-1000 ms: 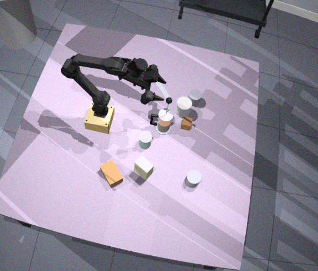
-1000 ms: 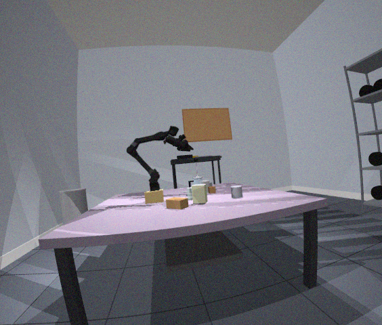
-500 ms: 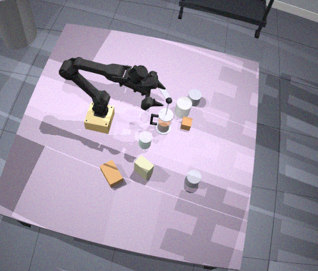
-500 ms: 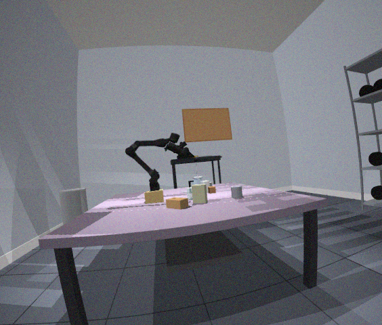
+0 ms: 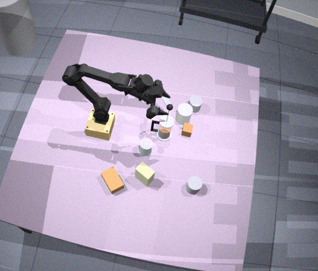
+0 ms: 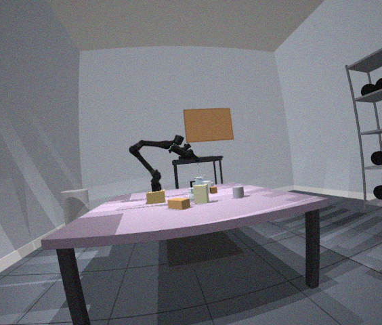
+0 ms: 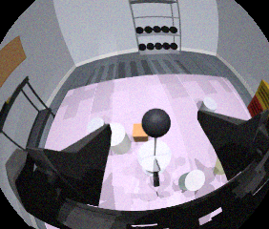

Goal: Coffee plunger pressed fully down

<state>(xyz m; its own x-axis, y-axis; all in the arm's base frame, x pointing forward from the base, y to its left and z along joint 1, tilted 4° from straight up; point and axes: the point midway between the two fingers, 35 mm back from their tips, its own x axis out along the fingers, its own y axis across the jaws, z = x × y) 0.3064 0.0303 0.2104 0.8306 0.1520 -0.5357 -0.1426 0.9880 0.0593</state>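
My gripper tip is now 10 mm past the glass coffee press and 150 mm above it. From my gripper tip the other things lie so: pale cylinder: 60 mm behind, 120 mm to the right, 240 mm below; orange block: 180 mm behind, 330 mm to the right, 260 mm below; orange cube: 120 mm ahead, 50 mm to the left, 260 mm below.
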